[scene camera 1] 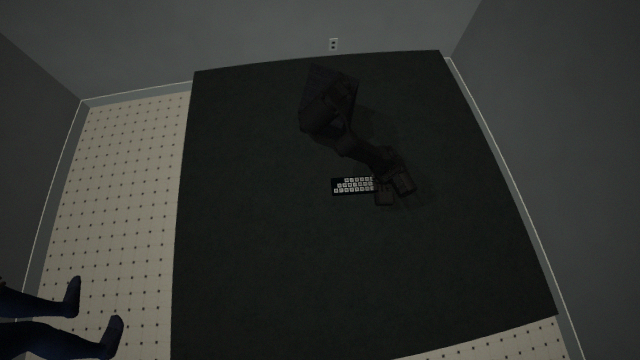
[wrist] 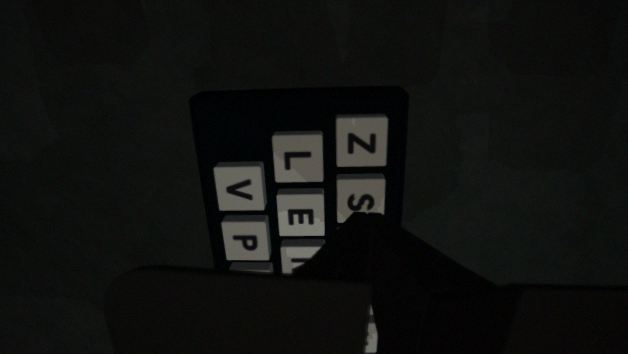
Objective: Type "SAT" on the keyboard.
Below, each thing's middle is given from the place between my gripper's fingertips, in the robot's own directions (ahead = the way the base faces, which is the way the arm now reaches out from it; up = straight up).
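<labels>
From my hand: E key (wrist: pixel 301 212), 2 cm behind, 1 cm to the left, 1 cm below; N key (wrist: pixel 294 252), 2 cm behind, 1 cm to the right, 1 cm below; Z key (wrist: pixel 361 139), 1 cm ahead, 2 cm to the left, 1 cm below; S key (wrist: pixel 354 192), 1 cm to the left, 1 cm below.
</labels>
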